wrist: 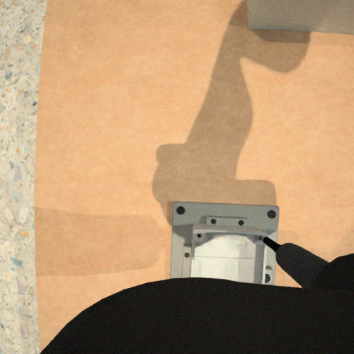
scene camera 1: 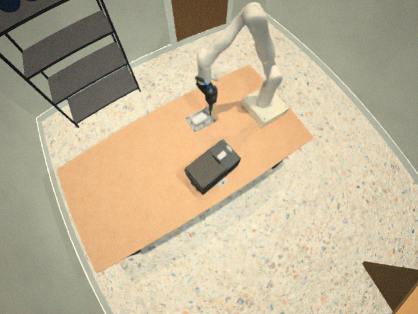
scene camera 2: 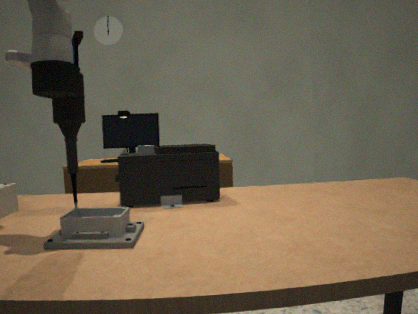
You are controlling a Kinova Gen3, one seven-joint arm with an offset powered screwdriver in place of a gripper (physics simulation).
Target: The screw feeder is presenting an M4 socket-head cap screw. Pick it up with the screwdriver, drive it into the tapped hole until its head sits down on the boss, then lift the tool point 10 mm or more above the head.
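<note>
The grey open-topped housing [scene camera 1: 195, 127] [scene camera 2: 95, 242] [wrist: 225, 208] stands on the table, with corner bosses inside its walls. My screwdriver [scene camera 1: 211, 113] [scene camera 2: 75, 203] [wrist: 265, 240] points down at the housing's inner corner boss, at the upper right of the housing in the wrist view. A small pale piece, the screw [scene camera 2: 76, 206], shows at the bit's tip in scene camera 2, at the height of the housing's rim. Its lower end is hidden behind the wall, so how deep it sits cannot be seen. The screw's head is too small to make out in the wrist view.
A black box-shaped unit [scene camera 1: 209, 169] [scene camera 2: 170, 175] with a pale block on top stands further along the table [scene camera 1: 125, 175] [scene camera 2: 280, 235]. A small grey bracket [scene camera 1: 222, 183] [scene camera 2: 171, 201] is beside it. The arm's pale base [scene camera 1: 265, 111] [wrist: 305, 16] stands near the housing.
</note>
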